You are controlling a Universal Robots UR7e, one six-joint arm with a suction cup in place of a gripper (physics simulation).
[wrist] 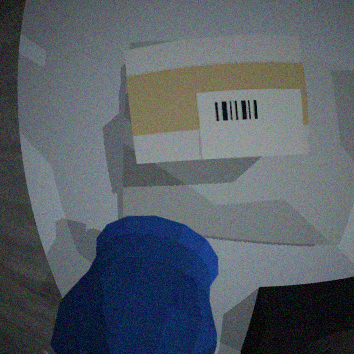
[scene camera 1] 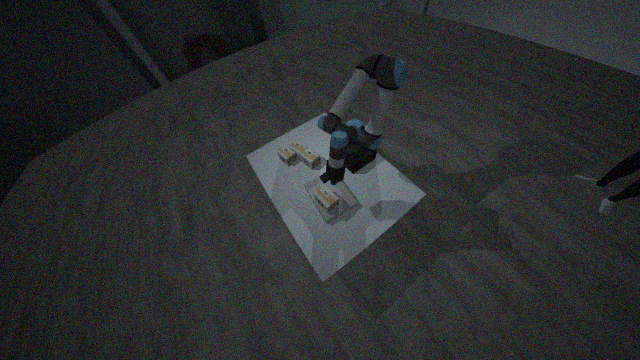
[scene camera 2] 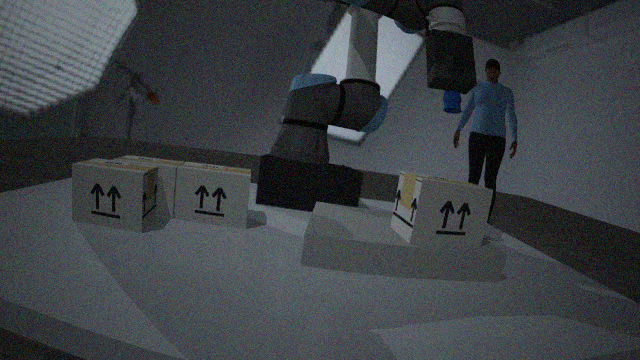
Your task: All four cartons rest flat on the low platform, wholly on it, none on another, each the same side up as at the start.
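Where they show: hand at its tool point: [wrist: 153, 265] [scene camera 2: 452, 110]; arm's base at its link origin: [wrist: 325, 351] [scene camera 1: 351, 146] [scene camera 2: 298, 159].
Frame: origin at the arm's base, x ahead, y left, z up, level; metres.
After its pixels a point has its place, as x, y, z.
Observation:
One carton [scene camera 1: 326, 198] {0.397, 0.282, 0.036} [scene camera 2: 450, 212] {0.438, 0.259, -0.007} [wrist: 165, 107] {0.379, 0.301, 0.036} rests flat on the low grey platform [scene camera 2: 400, 260] {0.460, 0.190, -0.080} [wrist: 250, 220] {0.249, 0.209, -0.058}, tape side up, towards one side. A second carton [scene camera 1: 287, 155] {0.444, -0.230, -0.013} [scene camera 2: 107, 195] {0.486, -0.260, -0.055} stands off the platform on the white surface. Beside it, a third carton [scene camera 1: 311, 159] {0.308, -0.081, -0.014} [scene camera 2: 212, 195] {0.343, -0.117, -0.054} and a fourth carton [scene camera 1: 299, 148] {0.332, -0.238, -0.012} [scene camera 2: 150, 161] {0.344, -0.257, -0.012} stand end to end, close together. Arrows on the visible carton sides point up. My blue suction cup [scene camera 2: 452, 104] [wrist: 157, 240] hangs in the air above the platform area, apart from the carton there, with nothing on it.
The white surface [scene camera 1: 320, 255] {0.602, 0.523, -0.107} [scene camera 2: 225, 305] {0.614, -0.013, -0.106} carries the cartons, the platform and the black robot base [scene camera 2: 300, 182] {0.104, 0.018, -0.042} [wrist: 310, 320] {0.099, 0.080, -0.012}. The base stands behind the platform in scene camera 2. A person [scene camera 2: 492, 110] in a blue top stands in the background.

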